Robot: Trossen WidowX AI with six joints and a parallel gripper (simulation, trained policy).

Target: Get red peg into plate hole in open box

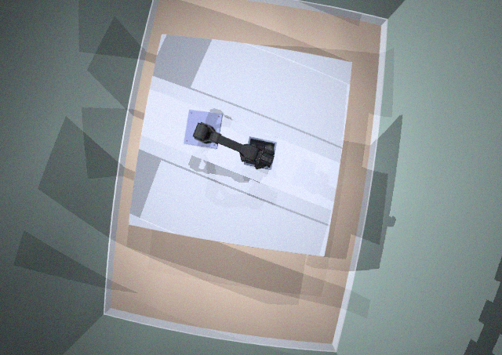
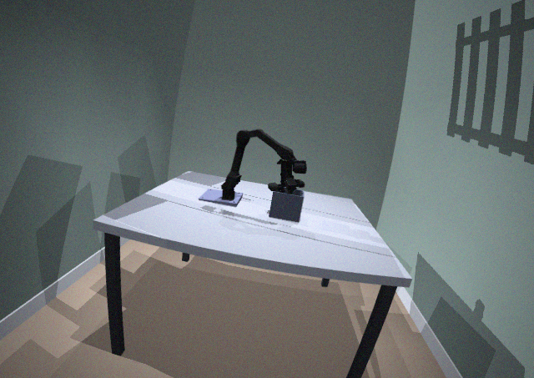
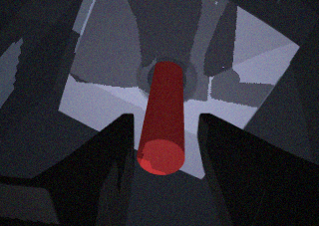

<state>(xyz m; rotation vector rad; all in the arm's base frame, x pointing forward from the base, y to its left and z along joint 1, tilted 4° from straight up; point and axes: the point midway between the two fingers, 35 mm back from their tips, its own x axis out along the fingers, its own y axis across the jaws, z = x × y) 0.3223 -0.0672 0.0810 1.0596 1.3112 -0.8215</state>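
Right now my gripper tip is 10 mm to the left of the red peg and 10 mm above it.
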